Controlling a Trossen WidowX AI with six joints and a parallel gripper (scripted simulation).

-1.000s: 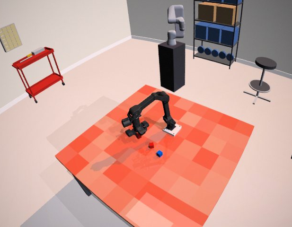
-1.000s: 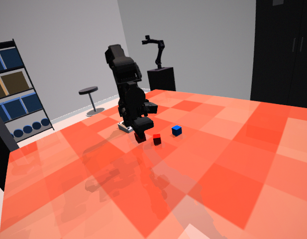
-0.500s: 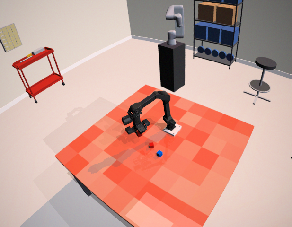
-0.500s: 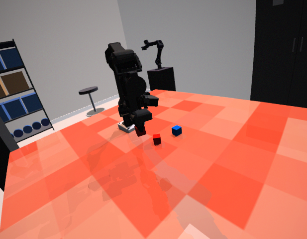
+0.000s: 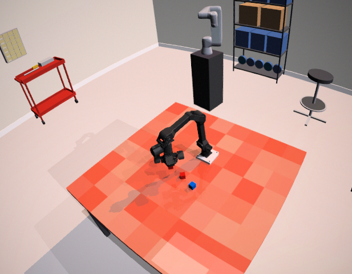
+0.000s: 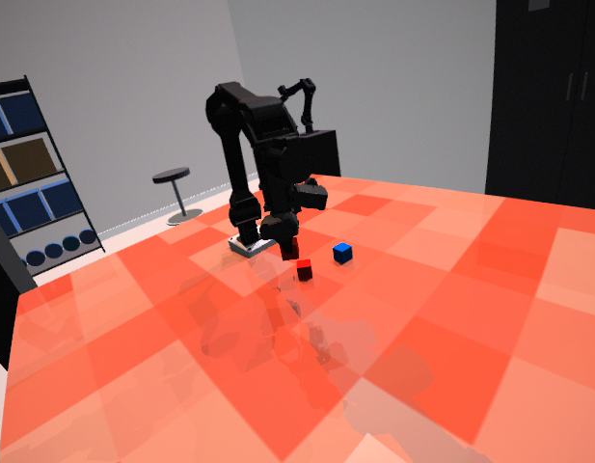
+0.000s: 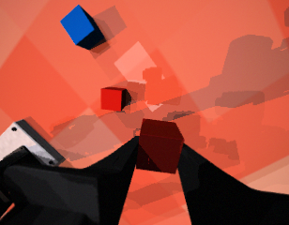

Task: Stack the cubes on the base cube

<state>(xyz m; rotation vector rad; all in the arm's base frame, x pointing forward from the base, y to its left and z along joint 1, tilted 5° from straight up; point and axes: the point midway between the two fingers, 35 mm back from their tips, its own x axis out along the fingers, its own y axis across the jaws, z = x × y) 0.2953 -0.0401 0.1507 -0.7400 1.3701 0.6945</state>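
The blue base cube lies 3 cm behind my gripper tip, 16 cm to the left of it and 10 cm below it.
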